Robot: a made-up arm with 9 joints. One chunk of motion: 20 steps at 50 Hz.
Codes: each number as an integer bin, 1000 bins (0 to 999) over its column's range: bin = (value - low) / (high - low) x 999, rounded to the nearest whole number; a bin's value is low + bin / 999 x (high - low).
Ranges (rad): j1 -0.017..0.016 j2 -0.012..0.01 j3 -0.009..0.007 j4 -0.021..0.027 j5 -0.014..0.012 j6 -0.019..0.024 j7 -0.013..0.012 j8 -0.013..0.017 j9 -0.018..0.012
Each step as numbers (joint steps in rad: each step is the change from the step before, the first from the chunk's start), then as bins.
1 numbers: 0.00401 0.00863 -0.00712 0.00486 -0.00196 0.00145 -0.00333 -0.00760 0.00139
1 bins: 636 937 117 538 463 475 386 180 646
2 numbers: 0.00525 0.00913 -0.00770 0.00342 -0.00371 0.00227 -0.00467 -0.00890 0.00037
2 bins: 674 959 81 508 395 494 333 137 612
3 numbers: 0.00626 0.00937 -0.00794 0.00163 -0.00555 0.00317 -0.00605 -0.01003 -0.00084
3 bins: 704 970 66 471 325 515 278 99 571
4 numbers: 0.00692 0.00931 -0.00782 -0.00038 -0.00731 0.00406 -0.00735 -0.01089 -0.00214
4 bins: 724 968 74 429 257 536 226 70 528
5 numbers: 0.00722 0.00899 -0.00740 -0.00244 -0.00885 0.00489 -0.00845 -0.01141 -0.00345
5 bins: 733 953 100 386 198 555 182 53 485
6 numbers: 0.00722 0.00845 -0.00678 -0.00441 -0.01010 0.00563 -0.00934 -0.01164 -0.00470
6 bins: 733 929 139 345 150 572 146 45 443
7 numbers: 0.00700 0.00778 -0.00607 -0.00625 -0.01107 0.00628 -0.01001 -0.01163 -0.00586
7 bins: 727 898 183 307 113 587 119 46 404
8 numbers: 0.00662 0.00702 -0.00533 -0.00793 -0.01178 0.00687 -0.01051 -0.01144 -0.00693
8 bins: 715 864 229 272 85 601 100 52 369
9 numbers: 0.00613 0.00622 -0.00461 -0.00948 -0.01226 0.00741 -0.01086 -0.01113 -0.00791
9 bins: 700 827 274 240 67 614 86 62 336
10 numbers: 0.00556 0.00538 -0.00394 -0.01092 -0.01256 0.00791 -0.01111 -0.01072 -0.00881
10 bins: 683 789 316 210 55 625 76 76 306
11 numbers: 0.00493 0.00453 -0.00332 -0.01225 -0.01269 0.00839 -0.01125 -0.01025 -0.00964
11 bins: 664 751 355 182 50 636 70 92 278
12 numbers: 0.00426 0.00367 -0.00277 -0.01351 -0.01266 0.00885 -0.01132 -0.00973 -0.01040
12 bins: 644 712 389 156 51 647 67 109 253
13 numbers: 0.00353 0.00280 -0.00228 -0.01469 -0.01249 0.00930 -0.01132 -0.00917 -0.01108
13 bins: 621 672 420 131 58 657 67 128 230
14 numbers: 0.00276 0.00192 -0.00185 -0.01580 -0.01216 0.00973 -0.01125 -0.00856 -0.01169
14 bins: 598 632 446 108 71 667 70 148 210
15 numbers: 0.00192 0.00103 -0.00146 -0.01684 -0.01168 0.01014 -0.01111 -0.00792 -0.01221
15 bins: 573 592 471 87 89 677 76 169 193
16 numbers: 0.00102 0.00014 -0.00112 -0.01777 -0.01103 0.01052 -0.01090 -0.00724 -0.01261
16 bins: 546 551 492 67 114 686 84 192 179
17 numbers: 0.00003 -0.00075 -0.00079 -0.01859 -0.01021 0.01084 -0.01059 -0.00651 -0.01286
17 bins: 516 511 513 50 146 693 96 216 171
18 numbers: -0.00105 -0.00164 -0.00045 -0.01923 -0.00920 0.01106 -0.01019 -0.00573 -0.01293
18 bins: 483 470 534 37 184 698 112 242 169
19 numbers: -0.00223 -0.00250 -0.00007 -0.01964 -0.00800 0.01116 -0.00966 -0.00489 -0.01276
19 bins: 447 431 558 28 231 701 133 270 174
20 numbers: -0.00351 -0.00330 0.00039 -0.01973 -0.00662 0.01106 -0.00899 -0.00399 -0.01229
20 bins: 408 395 586 26 284 698 160 300 190
